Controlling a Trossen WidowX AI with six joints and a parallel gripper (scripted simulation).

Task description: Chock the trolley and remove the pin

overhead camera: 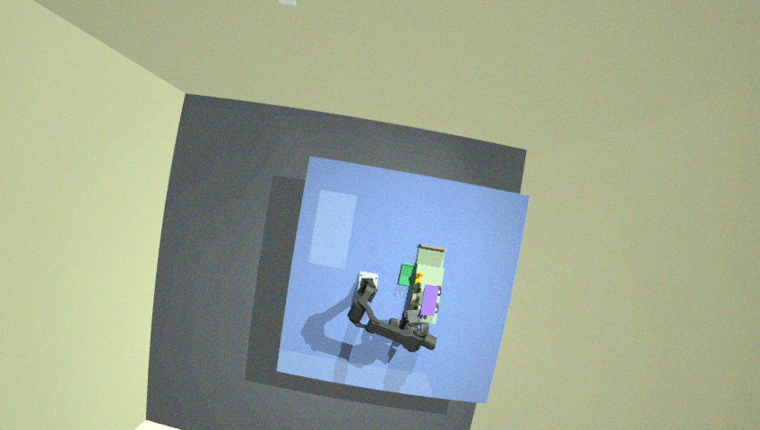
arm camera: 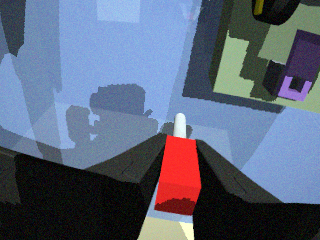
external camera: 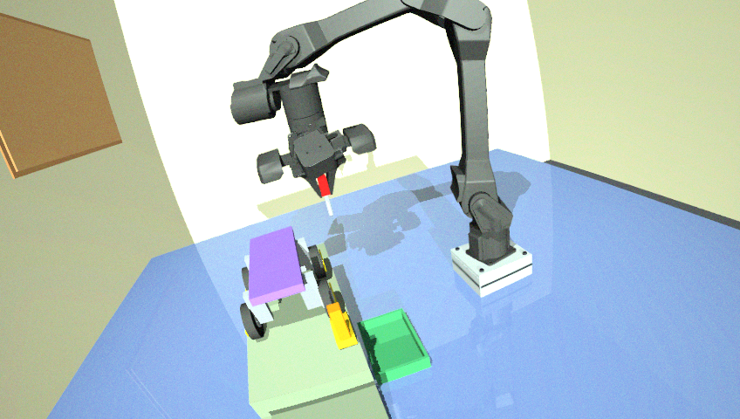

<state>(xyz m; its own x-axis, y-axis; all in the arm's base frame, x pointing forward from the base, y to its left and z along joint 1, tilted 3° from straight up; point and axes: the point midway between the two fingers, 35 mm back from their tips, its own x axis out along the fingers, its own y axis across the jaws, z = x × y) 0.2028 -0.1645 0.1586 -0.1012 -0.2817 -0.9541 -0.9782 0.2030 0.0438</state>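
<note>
Right now my gripper tip is 21 cm to the right of the yellow chock, 9 cm short of it and 9 cm above it. Round my gripper tip: red-headed stop pin right at my gripper tip; trolley 13 cm ahead, 11 cm to the left, 6 cm below; pale green ramp 13 cm below, 13 cm ahead, 11 cm to the left.
</note>
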